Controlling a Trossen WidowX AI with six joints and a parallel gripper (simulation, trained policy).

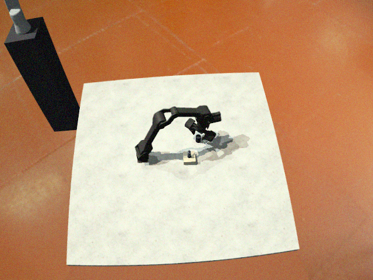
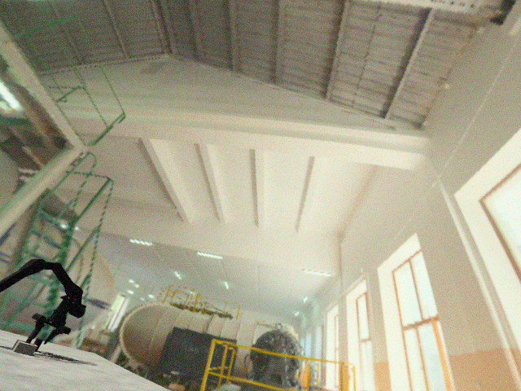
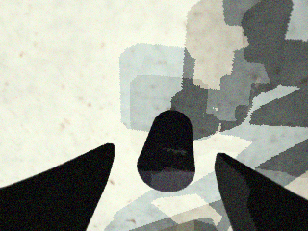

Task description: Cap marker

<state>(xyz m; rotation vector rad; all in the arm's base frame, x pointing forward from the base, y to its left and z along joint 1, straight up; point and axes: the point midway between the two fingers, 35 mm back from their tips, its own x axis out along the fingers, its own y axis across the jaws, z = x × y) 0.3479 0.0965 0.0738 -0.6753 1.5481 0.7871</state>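
The dark cap lies 1 cm below my gripper tip. From my gripper tip the other things lie so: holder block (13 cm to the right, 6 cm behind, 2 cm below).
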